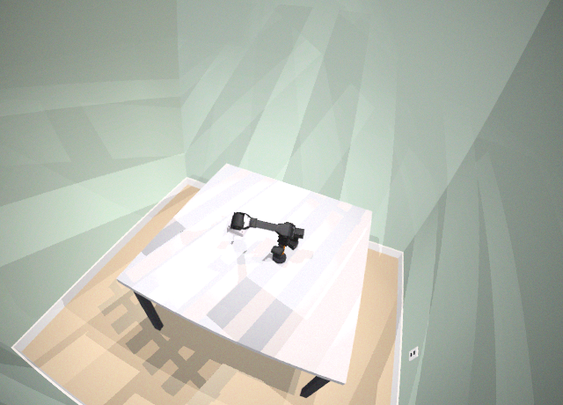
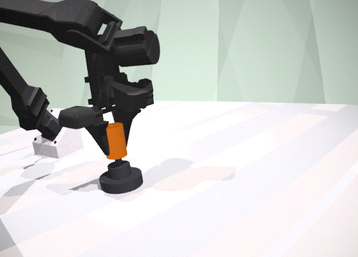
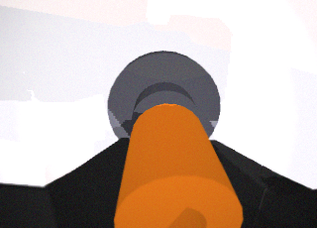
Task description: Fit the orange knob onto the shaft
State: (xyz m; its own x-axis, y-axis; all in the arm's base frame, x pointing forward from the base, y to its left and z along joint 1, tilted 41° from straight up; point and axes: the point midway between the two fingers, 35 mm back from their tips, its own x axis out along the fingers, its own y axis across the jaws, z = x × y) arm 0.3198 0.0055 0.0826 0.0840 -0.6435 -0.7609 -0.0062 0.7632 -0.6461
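Right now the orange knob is 20 mm above my gripper tip. The rest, counted from my gripper tip: dark round pedestal 40 mm below.
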